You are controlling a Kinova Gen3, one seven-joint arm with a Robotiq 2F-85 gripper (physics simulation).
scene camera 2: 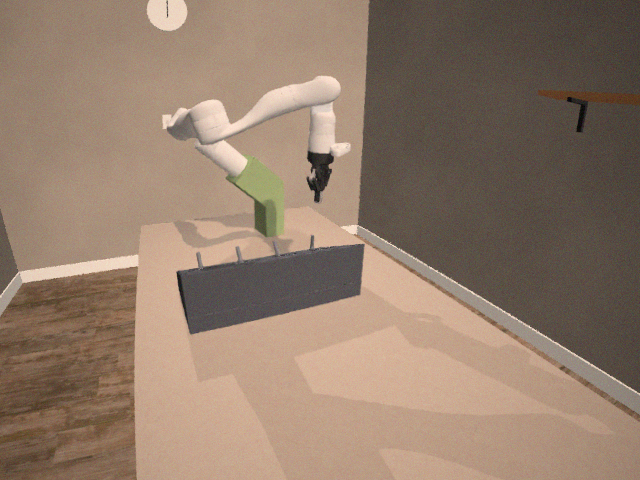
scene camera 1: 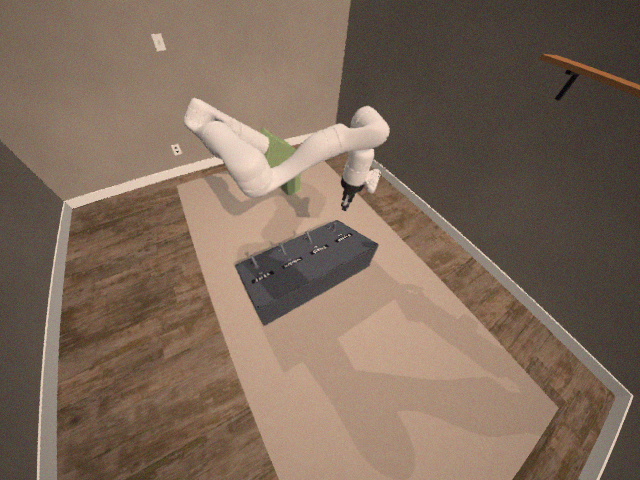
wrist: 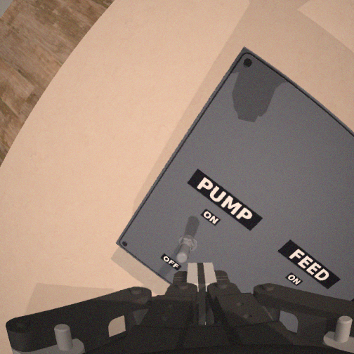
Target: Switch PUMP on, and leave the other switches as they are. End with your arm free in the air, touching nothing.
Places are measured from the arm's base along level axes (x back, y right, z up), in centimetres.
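Pixels of known places: gripper, fingertip midpoint: (scene camera 2: 318, 202) (scene camera 1: 344, 209); arm's base, link origin: (scene camera 2: 239, 167) (scene camera 1: 261, 145).
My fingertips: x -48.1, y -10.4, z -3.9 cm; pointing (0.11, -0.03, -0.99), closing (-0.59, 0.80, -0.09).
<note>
Ahead of a thing's pixels: the offset from my fingertips to its top centre. Level surfaces: height alone.
A dark grey switch box (scene camera 1: 317, 291) (scene camera 2: 273, 289) (wrist: 290, 155) carries a row of several toggle levers. The PUMP lever {dy -0.4, dx +3.9, dz -11.7 cm} (scene camera 1: 331, 227) (scene camera 2: 312, 242) (wrist: 183, 251) is at the right end in the scene views. In the wrist view its tip leans toward the OFF label (wrist: 171, 261), away from the ON label (wrist: 210, 217). The PUMP label {dy -0.2, dx -3.0, dz -13.5 cm} (scene camera 1: 343, 237) (wrist: 225, 200) is beside it. My gripper (scene camera 1: 344, 207) (scene camera 2: 317, 199) (wrist: 199, 278) is shut and empty, in the air above the robot's side of the box, apart from the levers.
Other levers (scene camera 1: 308, 237) (scene camera 1: 282, 249) (scene camera 1: 252, 260) stand left of PUMP in the scene views. The FEED label {dy +11.8, dx -2.7, dz -13.5 cm} (scene camera 1: 318, 250) (wrist: 309, 265) is nearest to PUMP. The green arm mount (scene camera 1: 292, 184) (scene camera 2: 269, 219) stands behind the box on the pale table {dz -25.5 cm} (scene camera 1: 439, 356) (scene camera 2: 361, 428).
</note>
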